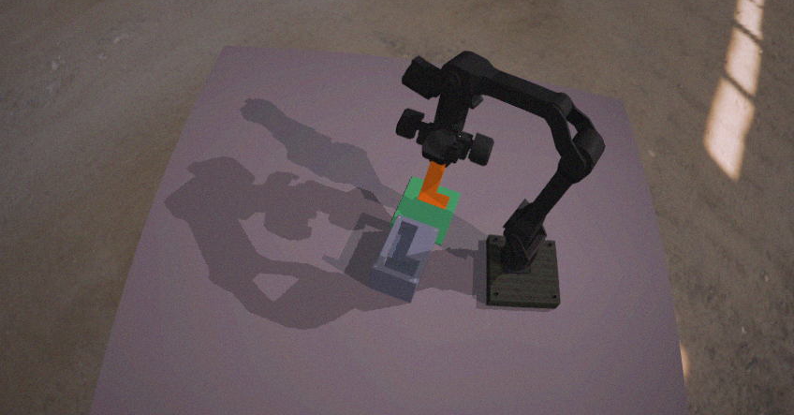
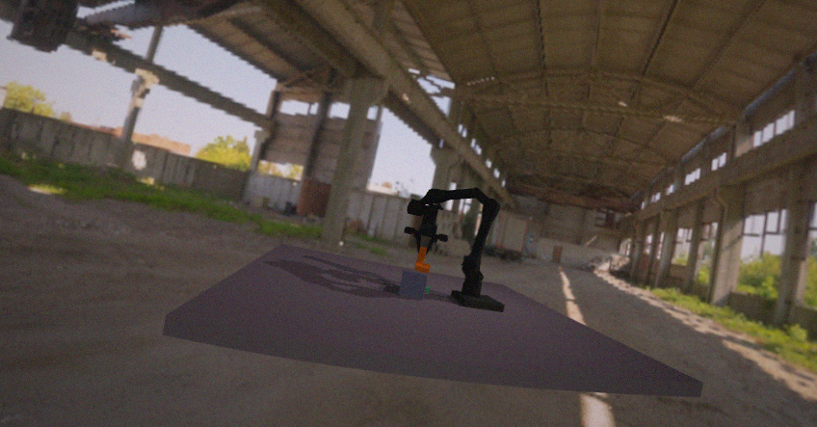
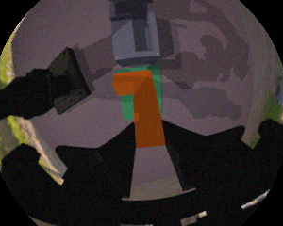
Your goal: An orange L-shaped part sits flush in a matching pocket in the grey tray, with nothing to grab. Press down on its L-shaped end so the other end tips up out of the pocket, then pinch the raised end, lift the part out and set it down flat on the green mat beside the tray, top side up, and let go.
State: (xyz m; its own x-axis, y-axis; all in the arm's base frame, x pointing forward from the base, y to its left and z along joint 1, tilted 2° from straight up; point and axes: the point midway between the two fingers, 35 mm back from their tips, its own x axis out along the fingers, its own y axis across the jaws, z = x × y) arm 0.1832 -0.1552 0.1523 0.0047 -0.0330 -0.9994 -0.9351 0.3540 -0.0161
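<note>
My gripper tip is 10 mm short of the green mat, 20 mm to the right of it and 150 mm above it. Also, from my gripper tip: orange L-shaped part 30 mm to the left, 30 mm below.
</note>
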